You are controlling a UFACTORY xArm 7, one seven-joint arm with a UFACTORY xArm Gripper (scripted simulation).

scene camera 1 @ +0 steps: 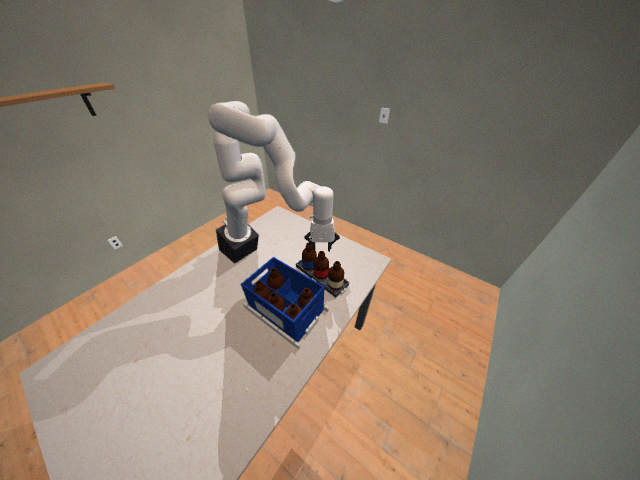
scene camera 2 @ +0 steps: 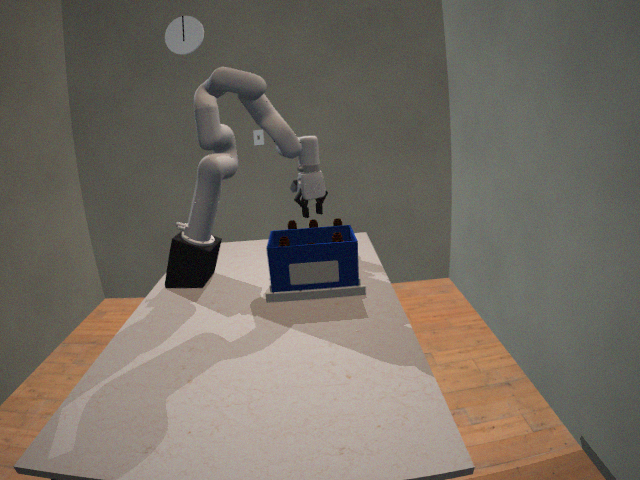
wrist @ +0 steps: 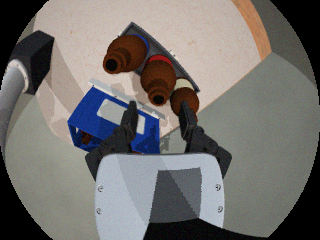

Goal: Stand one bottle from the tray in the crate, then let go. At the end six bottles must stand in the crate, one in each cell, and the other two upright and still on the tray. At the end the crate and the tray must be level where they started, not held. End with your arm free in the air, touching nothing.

Labels:
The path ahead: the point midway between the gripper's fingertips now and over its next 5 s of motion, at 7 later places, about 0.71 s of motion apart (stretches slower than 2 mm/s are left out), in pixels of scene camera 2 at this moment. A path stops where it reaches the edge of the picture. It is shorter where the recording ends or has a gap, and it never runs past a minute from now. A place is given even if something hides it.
The gripper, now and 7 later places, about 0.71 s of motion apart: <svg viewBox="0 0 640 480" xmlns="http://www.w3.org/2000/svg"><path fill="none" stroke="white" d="M312 215L313 218L313 223L313 225L313 226L313 223L313 218L313 216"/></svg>

